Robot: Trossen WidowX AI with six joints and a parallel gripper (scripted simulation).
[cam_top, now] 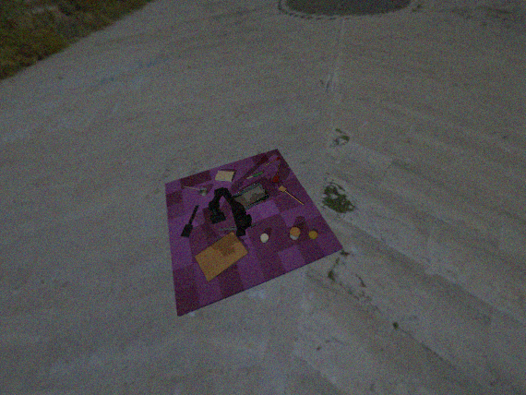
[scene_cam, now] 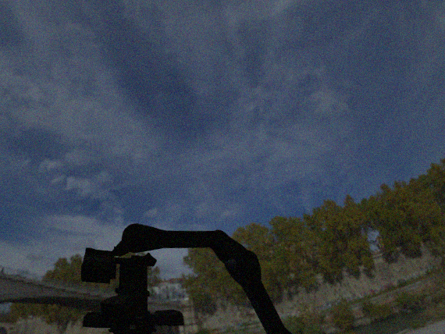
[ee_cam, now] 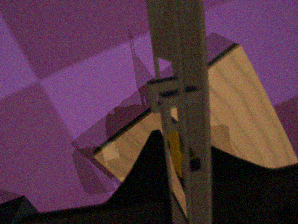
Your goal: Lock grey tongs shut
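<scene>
The yellow piece lies 20 mm ahead of my gripper tip and 40 mm above it. Also, from my gripper tip: wooden board (220 mm behind, 60 mm to the right, 160 mm below); then roasting tin (180 mm ahead, 370 mm to the left, 140 mm below); then jar (380 mm ahead, 140 mm to the right, 140 mm below).
</scene>
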